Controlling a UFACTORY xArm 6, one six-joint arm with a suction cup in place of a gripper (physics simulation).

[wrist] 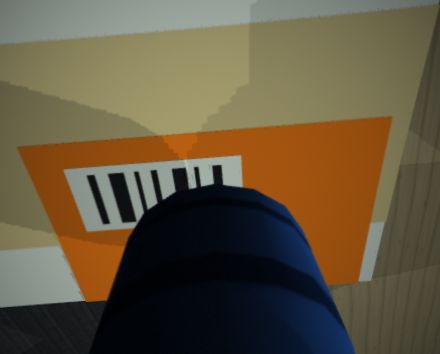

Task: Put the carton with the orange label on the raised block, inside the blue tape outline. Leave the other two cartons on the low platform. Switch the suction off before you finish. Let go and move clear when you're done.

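Places are measured from the arm's base along level axes (x ahead, y left, z up), in centimetres.
Pixels of known places: hand, tool point: (pixel 217 261).
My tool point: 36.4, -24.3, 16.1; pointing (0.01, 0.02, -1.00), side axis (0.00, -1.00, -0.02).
Behind a point stands the place of what it marks, as x, y, z.
The carton with the orange label (pixel 310 185) {37.2, -26.6, 14.5} fills most of the wrist view. Its beige and pale top face is seen from close above, and a white barcode sticker lies on the label's left part. My dark blue suction cup (pixel 220 195) reaches in from the bottom of the view over the label and appears just above the face, holding nothing. It hides the label's lower middle and the front edge below. The exact gap under the cup is hidden. The other two cartons, the raised block and the blue tape outline do not show.
A wooden surface (pixel 415 210) {25.2, -41.3, -0.5} shows along the right side and lower right. A dark, finely streaked surface (pixel 35 327) {11.7, -4.7, 0.0} shows at the lower left, beyond the carton's near edge. Broad shadows fall across the carton's top.
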